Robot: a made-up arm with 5 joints.
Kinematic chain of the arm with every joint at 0, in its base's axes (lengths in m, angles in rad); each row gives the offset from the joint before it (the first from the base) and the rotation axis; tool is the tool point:
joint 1: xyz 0 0 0.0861 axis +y
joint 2: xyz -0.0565 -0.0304 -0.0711 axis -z
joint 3: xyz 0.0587 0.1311 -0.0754 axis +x
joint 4: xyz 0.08 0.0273 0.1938 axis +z
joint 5: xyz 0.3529 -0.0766 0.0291 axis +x
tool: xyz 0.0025 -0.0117 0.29
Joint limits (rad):
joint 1: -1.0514..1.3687
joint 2: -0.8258..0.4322
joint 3: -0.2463..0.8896
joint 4: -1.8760..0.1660
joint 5: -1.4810..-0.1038
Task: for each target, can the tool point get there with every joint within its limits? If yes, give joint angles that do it. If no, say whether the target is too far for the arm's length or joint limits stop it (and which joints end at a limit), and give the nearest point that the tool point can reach.
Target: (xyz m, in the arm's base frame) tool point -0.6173 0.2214 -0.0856
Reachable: no: joint limits stop it (at a limit: joint 1, joint 2, joint 3, joint 4, joint 5) | nearest point -0.4114 -0.0471 0.2174 | short by 0.454 m
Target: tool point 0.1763 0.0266 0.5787
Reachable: yes | joints -0.8597 0.0554 0.1279 -0.5615 -1.2059
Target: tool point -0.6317 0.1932 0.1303
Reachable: no: joint limits stop it (at a limit: joint 1, joint 2, joint 3, joint 4, joint 5) | nearest point -0.4114 -0.0471 0.2174 | short by 0.337 m
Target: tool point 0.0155 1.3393 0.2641
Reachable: no: too far | nearest point 0.0116 0.6319 0.2197 | short by 0.709 m
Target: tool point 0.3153 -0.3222 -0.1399
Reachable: yes | joints 1.0331 -0.0513 0.5504 -0.8746 -0.4501
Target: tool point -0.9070 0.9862 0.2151
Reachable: no: too far | nearest point -0.2554 0.5831 0.2166 | short by 0.766 m
